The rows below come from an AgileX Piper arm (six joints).
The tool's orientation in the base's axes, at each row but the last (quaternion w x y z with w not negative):
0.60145 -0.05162 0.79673 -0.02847
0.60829 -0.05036 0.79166 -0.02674
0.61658 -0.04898 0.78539 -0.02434
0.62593 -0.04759 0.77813 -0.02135
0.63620 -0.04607 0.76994 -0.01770
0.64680 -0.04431 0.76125 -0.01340
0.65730 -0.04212 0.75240 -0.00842
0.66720 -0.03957 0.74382 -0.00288
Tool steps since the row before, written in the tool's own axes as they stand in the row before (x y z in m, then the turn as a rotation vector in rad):
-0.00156 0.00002 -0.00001 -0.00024 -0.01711 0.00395
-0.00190 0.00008 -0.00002 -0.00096 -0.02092 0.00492
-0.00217 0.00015 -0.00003 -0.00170 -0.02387 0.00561
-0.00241 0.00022 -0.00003 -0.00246 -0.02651 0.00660
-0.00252 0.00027 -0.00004 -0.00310 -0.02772 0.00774
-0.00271 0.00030 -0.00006 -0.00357 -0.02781 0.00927
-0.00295 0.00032 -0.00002 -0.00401 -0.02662 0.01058
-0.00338 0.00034 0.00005 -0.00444 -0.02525 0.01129
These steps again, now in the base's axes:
0.00041 0.00020 0.00149 0.00468 -0.01690 0.00098
0.00046 0.00029 0.00182 0.00598 -0.02058 0.00182
0.00047 0.00038 0.00209 0.00697 -0.02342 0.00266
0.00047 0.00046 0.00233 0.00822 -0.02594 0.00343
0.00042 0.00050 0.00245 0.00951 -0.02705 0.00394
0.00036 0.00053 0.00265 0.01110 -0.02705 0.00416
0.00035 0.00054 0.00290 0.01240 -0.02577 0.00434
0.00039 0.00055 0.00333 0.01307 -0.02434 0.00461

